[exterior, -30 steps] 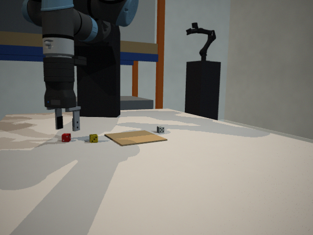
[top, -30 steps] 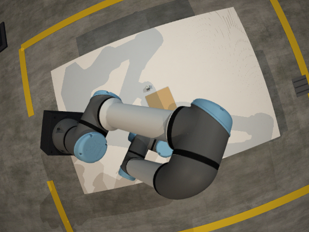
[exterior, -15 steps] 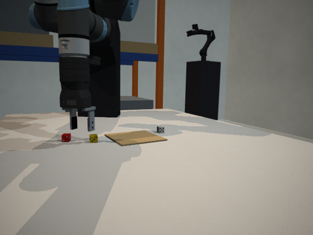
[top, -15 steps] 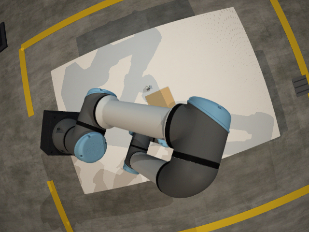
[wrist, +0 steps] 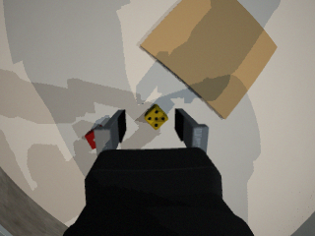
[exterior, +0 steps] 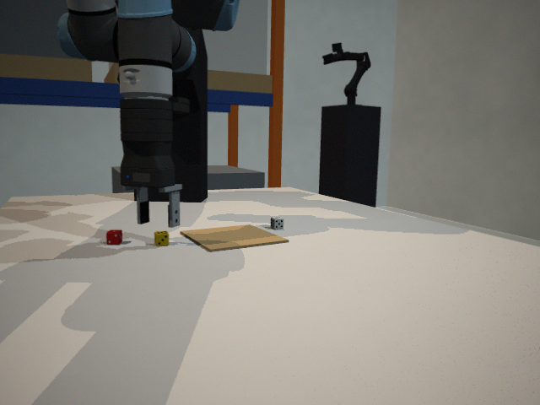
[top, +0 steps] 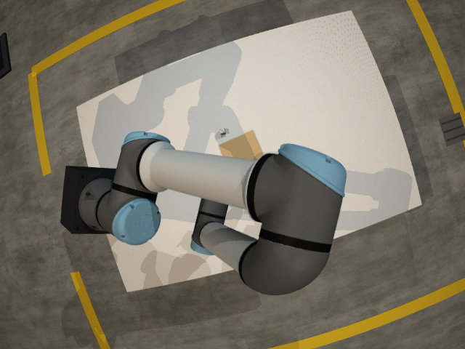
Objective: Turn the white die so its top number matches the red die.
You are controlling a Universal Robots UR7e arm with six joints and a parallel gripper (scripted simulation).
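My hand is 40 mm above the yellow die and 10 mm short of it. From my hand the other things lie so: red die 60 mm to the right, 40 mm below, 30 mm behind; then tan mat 130 mm to the left, 50 mm below, 10 mm ahead; then white die 240 mm to the left, 40 mm below, 30 mm behind.
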